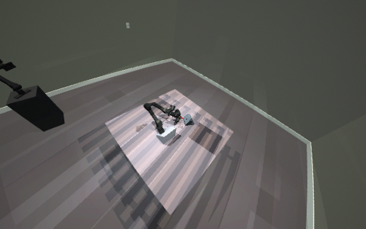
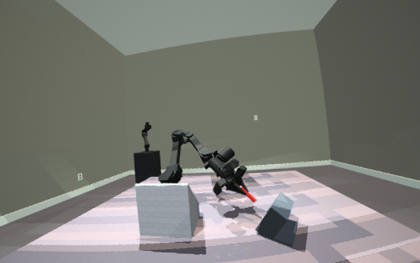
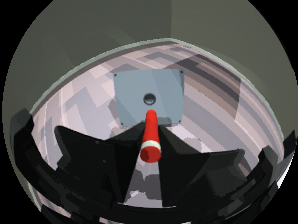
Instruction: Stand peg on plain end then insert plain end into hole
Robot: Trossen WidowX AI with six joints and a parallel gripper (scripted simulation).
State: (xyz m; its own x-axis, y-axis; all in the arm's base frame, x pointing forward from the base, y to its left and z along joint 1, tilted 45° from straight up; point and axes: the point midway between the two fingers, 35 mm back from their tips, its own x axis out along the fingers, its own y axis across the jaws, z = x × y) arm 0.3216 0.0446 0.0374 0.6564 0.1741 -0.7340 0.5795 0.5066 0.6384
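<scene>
Right now my gripper tip is 90 mm short of the panel, 50 mm to the left of it and 60 mm above it. Also, from my gripper tip: red peg: 10 mm behind, 10 mm to the left, 10 mm above.
</scene>
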